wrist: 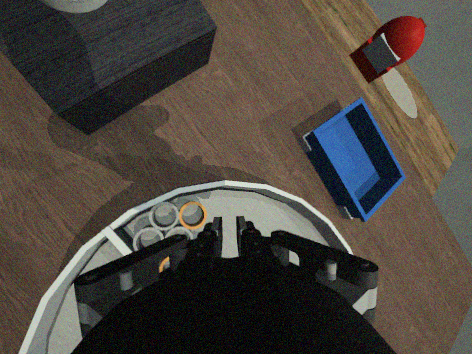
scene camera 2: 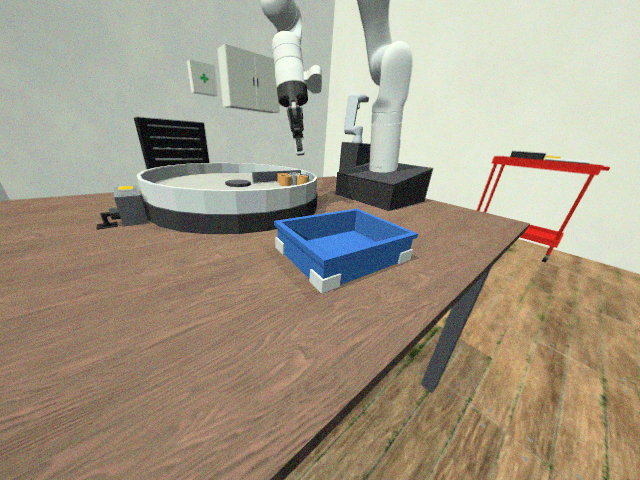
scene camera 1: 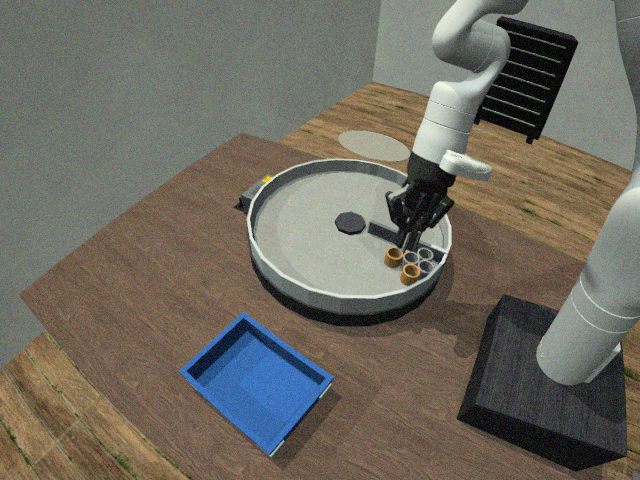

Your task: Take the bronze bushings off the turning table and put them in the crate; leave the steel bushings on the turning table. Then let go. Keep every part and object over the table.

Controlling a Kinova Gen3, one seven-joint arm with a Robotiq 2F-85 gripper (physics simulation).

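Pixels of known places: gripper, between the fingertips: (wrist: 229, 227) (scene camera 2: 300, 154) (scene camera 1: 403, 248); arm's base, origin of its link: (scene camera 2: 382, 169) (scene camera 1: 562, 359).
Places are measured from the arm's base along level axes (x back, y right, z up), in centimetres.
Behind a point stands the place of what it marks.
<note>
Two bronze bushings (scene camera 1: 393, 261) @(x -33.1, y 8.4, z -2.6 cm) (scene camera 1: 409, 280) @(x -29.0, y 5.7, z -2.8 cm) (scene camera 2: 284, 179) @(x -34.6, y 8.7, z -2.7 cm) (scene camera 2: 302, 179) @(x -30.4, y 6.1, z -2.5 cm) stand upright on the turning table (scene camera 1: 310, 227) @(x -51.8, y 10.3, z -4.4 cm) (scene camera 2: 222, 200) @(x -56.0, y -2.6, z -3.1 cm) (wrist: 270, 210) @(x -36.8, y -1.0, z -4.5 cm). A sliver of a third bronze bushing (scene camera 1: 407, 251) @(x -31.5, y 11.5, z -1.9 cm) shows beside my fingertips. Three steel bushings stand close against the bronze ones. In the wrist view one bronze bushing (wrist: 192, 202) @(x -28.2, y 6.4, z -1.9 cm) shows beside a steel bushing (wrist: 151, 216) @(x -26.3, y 10.6, z -1.9 cm); my linkage partly hides the others. My gripper (scene camera 1: 407, 246) @(x -31.7, y 5.7, z 4.1 cm) (scene camera 2: 299, 151) @(x -31.7, y 5.7, z 4.1 cm) (wrist: 229, 227) @(x -31.7, y 5.7, z 4.1 cm) is shut to a narrow gap with no bushing in it, above the turning table near the group. The blue crate (scene camera 1: 263, 382) @(x -43.0, y -20.8, z -9.2 cm) (scene camera 2: 346, 242) @(x -40.1, y -19.9, z -9.2 cm) (wrist: 350, 155) @(x -43.7, y -23.9, z -9.2 cm) is empty.
A dark divider (scene camera 1: 382, 230) @(x -37.9, y 14.6, z -2.1 cm) runs from near the hub (scene camera 1: 350, 222) @(x -44.9, y 15.1, z -3.7 cm) (scene camera 2: 238, 182) @(x -45.4, y 14.3, z -3.7 cm) to the rim, behind the bushings. The raised rim surrounds the turning table. A small drive box (scene camera 1: 253, 192) @(x -68.7, y 13.5, z -3.9 cm) (scene camera 2: 130, 206) @(x -68.7, y 11.3, z -5.9 cm) stands beside it. The black arm base (scene camera 1: 547, 403) @(x -1.9, y -8.5, z -0.3 cm) (scene camera 2: 361, 188) @(x -11.9, y -0.9, z -5.4 cm) (wrist: 125, 65) @(x -11.0, y 1.5, z -1.9 cm) stands on the table.
</note>
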